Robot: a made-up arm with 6 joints.
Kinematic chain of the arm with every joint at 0, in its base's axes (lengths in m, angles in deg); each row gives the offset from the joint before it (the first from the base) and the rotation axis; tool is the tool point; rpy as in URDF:
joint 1: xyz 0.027 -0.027 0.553 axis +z
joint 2: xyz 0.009 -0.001 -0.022 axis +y
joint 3: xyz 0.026 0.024 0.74 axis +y
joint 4: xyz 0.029 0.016 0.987 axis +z
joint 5: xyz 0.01 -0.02 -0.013 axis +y
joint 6: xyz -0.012 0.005 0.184 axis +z
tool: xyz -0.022 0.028 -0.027 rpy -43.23 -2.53 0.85
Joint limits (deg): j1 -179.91..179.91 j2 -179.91..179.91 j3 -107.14..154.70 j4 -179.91..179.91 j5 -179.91..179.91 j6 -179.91..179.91
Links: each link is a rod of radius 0.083 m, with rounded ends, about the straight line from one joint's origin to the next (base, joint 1, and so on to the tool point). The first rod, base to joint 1, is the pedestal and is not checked.
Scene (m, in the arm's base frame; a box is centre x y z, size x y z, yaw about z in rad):
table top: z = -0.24
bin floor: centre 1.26 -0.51 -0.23 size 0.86 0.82 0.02 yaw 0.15
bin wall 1: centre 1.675 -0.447 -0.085 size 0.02 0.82 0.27 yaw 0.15
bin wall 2: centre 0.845 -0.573 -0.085 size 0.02 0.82 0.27 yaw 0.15
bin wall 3: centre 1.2 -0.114 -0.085 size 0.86 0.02 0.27 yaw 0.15
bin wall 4: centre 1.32 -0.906 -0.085 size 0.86 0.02 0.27 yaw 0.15
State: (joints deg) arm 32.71 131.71 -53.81 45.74 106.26 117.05
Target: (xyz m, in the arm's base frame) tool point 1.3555 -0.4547 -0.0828
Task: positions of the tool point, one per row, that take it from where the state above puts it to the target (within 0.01 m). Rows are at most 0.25 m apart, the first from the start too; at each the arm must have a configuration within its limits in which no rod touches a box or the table.
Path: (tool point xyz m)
1: 1.3999 0.7508 0.0504
2: 1.5228 0.5658 0.0759
3: 1.5955 0.3561 0.1165
4: 1.6138 0.1353 0.1695
5: 1.5772 -0.0823 0.2314
6: 1.4889 -0.2833 0.2979
7: 1.3554 -0.4548 0.3650
8: 1.3762 -0.4623 0.1439
9: 1.3555 -0.4546 -0.0829

